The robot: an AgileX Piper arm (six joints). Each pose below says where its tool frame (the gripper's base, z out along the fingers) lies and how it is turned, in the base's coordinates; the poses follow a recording.
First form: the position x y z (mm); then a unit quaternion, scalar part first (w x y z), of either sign.
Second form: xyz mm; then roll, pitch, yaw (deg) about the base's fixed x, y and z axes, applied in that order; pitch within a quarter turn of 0, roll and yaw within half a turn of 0. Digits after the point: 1 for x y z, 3 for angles.
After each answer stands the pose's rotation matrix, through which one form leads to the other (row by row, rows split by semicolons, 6 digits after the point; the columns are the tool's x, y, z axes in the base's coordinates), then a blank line. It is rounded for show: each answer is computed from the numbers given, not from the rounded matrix.
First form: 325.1, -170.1, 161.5, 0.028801, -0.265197, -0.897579, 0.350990
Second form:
325.1, -170.1, 161.5, -139.362, 7.727, 149.945
-0.857682 0.455852 -0.237865; 0.496288 0.612954 -0.614806; -0.134461 -0.645358 -0.751953

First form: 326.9, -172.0, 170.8, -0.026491, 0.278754, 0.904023, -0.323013
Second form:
326.9, -172.0, 170.8, -142.836, 7.596, 148.283
-0.843189 0.486886 -0.227979; 0.521114 0.635918 -0.569253; -0.132185 -0.598791 -0.789922

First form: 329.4, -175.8, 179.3, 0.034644, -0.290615, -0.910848, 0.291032
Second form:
329.4, -175.8, 179.3, -146.397, 6.087, 146.448
-0.828686 0.509247 -0.232267; 0.549577 0.661687 -0.510035; -0.106046 -0.550307 -0.828201

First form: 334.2, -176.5, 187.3, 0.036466, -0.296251, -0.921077, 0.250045
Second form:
334.2, -176.5, 187.3, -151.065, 4.645, 145.540
-0.821811 0.527504 -0.215328; 0.563976 0.699426 -0.439015; -0.080976 -0.482228 -0.872295

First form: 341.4, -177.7, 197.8, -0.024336, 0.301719, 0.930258, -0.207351
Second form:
341.4, -177.7, 197.8, -156.313, 4.580, 145.021
-0.816747 0.551260 -0.170401; 0.571445 0.731943 -0.371094; -0.079846 -0.400465 -0.912827

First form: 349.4, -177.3, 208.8, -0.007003, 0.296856, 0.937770, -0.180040
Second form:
349.4, -177.3, 208.8, -159.919, 5.380, 145.822
-0.823655 0.554244 -0.120026; 0.559287 0.758924 -0.333515; -0.093758 -0.341830 -0.935073

